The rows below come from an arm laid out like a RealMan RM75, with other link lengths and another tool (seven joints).
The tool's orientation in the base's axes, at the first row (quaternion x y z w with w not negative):
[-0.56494, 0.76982, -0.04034, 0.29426]
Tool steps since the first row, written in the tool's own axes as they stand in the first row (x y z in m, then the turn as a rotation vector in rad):
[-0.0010, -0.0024, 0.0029, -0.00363, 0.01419, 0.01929]
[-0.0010, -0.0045, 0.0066, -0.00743, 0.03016, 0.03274]
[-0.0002, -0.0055, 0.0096, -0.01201, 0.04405, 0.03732]
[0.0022, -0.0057, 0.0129, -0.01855, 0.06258, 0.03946]
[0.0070, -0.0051, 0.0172, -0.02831, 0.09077, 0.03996]
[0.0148, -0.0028, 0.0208, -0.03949, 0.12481, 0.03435]
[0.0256, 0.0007, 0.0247, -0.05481, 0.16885, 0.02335]
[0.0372, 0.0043, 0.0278, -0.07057, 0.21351, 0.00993]
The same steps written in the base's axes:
[0.0037, 0.0008, -0.0010, -0.00170, 0.01355, -0.02001]
[0.0073, 0.0011, -0.0033, -0.00779, 0.02630, -0.03584]
[0.0095, 0.0008, -0.0057, -0.01640, 0.03661, -0.04322]
[0.0108, -0.0005, -0.0093, -0.02977, 0.04967, -0.04963]
[0.0116, -0.0034, -0.0150, -0.05154, 0.06863, -0.05719]
[0.0100, -0.0086, -0.0221, -0.08103, 0.08931, -0.06145]
[0.0069, -0.0159, -0.0310, -0.12088, 0.11581, -0.06352]
[0.0032, -0.0242, -0.0398, -0.16239, 0.14227, -0.06367]

